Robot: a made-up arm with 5 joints.
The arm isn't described. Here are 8 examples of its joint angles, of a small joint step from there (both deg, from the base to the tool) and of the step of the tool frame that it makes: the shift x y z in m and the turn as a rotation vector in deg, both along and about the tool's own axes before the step.
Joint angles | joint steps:
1: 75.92 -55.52 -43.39 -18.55 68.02 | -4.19 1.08 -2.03 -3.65 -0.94
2: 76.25 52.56 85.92 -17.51 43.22 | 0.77 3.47 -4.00 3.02 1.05
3: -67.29 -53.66 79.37 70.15 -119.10 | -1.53 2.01 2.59 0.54 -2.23
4: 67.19 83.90 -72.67 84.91 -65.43 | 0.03 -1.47 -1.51 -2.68 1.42
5: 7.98 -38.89 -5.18 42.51 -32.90 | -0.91 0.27 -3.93 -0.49 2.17
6: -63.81 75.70 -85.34 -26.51 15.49 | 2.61 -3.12 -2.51 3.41 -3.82
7: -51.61 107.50 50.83 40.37 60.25 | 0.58 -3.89 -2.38 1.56 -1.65
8: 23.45 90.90 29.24 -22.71 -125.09 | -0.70 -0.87 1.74 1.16 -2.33
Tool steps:
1: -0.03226 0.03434 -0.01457 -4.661 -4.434 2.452
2: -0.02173 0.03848 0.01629 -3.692 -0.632 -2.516
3: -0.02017 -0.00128 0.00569 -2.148 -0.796 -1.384
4: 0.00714 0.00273 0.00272 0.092 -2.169 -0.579
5: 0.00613 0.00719 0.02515 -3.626 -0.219 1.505
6: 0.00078 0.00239 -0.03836 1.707 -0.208 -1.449
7: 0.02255 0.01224 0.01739 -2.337 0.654 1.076
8: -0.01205 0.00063 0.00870 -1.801 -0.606 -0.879
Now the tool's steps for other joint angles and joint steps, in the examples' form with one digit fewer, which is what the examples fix.
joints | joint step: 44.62 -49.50 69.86 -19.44 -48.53 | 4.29 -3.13 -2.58 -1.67 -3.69
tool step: 0.0019 0.0121 -0.0381 4.65 -7.69 -1.83
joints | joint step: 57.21 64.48 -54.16 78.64 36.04 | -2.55 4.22 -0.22 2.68 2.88
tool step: -0.0237 0.0039 0.0087 0.20 3.65 -5.37
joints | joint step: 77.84 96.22 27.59 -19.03 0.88 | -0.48 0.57 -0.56 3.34 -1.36
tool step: 0.0070 0.0048 -0.0024 -0.92 1.05 0.39
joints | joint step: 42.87 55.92 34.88 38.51 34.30 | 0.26 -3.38 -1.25 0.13 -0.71
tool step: 0.0170 -0.0028 0.0008 -0.49 -0.27 2.55
